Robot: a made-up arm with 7 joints.
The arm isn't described. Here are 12 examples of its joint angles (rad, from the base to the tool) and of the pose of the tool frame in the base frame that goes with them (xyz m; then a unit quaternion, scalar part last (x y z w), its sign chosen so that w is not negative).
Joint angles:
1: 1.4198 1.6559 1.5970 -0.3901 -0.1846 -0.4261 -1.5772
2: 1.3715 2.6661 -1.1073 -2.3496 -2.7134 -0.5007 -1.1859
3: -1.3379 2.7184 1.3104 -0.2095 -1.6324 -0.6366 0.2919
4: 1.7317 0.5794 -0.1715 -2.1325 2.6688 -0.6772 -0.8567
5: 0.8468 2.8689 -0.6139 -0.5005 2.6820 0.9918 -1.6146
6: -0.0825 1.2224 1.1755 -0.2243 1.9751 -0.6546 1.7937
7: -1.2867 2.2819 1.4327 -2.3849 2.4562 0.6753 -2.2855
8: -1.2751 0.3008 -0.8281 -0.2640 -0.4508 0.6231 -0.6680
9: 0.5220 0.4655 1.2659 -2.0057 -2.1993 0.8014 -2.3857
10: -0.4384 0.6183 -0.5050 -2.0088 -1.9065 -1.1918 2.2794
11: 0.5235 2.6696 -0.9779 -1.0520 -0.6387 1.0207 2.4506
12: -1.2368 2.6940 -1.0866 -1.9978 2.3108 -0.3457 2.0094
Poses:
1: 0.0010 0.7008 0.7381 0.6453 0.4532 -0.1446 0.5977
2: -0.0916 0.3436 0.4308 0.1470 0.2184 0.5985 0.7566
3: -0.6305 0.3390 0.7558 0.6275 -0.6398 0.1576 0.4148
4: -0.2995 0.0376 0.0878 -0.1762 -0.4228 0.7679 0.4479
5: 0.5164 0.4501 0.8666 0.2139 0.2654 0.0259 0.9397
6: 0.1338 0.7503 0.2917 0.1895 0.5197 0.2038 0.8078
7: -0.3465 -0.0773 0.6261 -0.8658 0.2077 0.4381 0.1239
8: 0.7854 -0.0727 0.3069 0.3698 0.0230 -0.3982 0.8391
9: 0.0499 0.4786 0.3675 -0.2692 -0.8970 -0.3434 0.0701
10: 0.4964 -0.0890 0.2817 -0.4796 0.0961 -0.5969 0.6359
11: 0.3087 0.5880 0.7630 0.3871 -0.4156 -0.2663 0.7788
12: 0.1634 0.3636 0.7282 0.8601 0.4261 -0.1550 0.2336
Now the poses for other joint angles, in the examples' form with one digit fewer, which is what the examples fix.
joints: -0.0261 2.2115 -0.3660 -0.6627 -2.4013 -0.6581 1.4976
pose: 0.298 0.612 0.808 0.460 0.467 0.067 0.752
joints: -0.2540 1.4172 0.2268 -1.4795 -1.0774 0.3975 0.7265
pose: 0.444 0.437 0.616 0.352 -0.536 -0.259 0.722
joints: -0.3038 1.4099 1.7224 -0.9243 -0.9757 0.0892 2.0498
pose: -0.027 0.708 0.651 0.151 0.983 0.018 0.102
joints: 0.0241 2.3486 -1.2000 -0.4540 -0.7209 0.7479 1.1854
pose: 0.110 0.619 0.873 0.798 0.050 0.010 0.601
